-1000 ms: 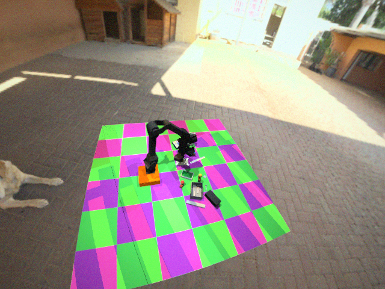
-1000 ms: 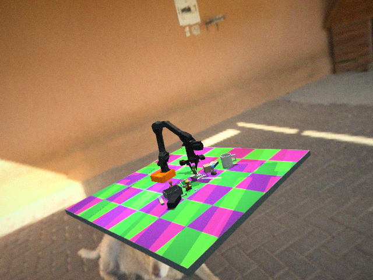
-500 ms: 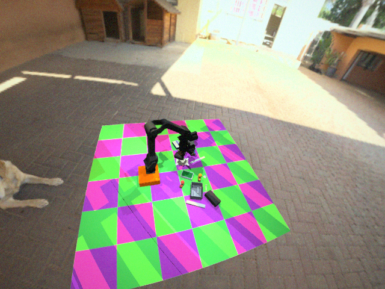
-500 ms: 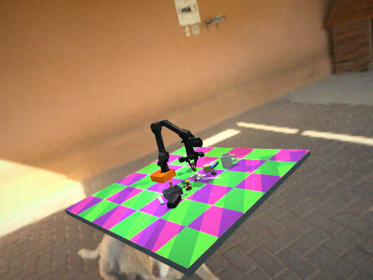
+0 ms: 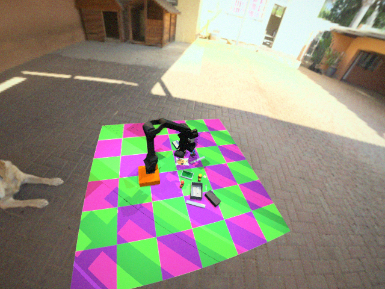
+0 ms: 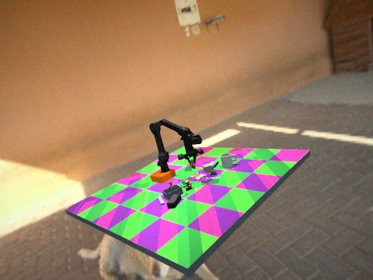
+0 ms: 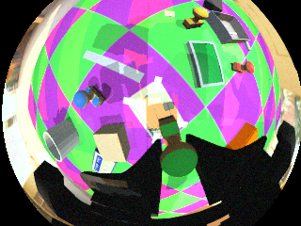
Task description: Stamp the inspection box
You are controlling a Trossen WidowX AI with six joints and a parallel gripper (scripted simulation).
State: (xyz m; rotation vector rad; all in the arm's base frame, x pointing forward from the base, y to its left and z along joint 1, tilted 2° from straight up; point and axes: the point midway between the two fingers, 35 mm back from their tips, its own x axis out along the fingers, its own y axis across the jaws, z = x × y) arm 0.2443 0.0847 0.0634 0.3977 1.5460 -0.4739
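My gripper tip is now 9 cm above the white card, 1 cm to the right of it and 1 cm short of it. From my gripper tip the other things lie so: blue-knobbed stamp: 12 cm ahead, 7 cm to the left, 7 cm below; green-knobbed stamp: right at my gripper tip; tan box: 11 cm to the left, 7 cm below, 3 cm ahead.
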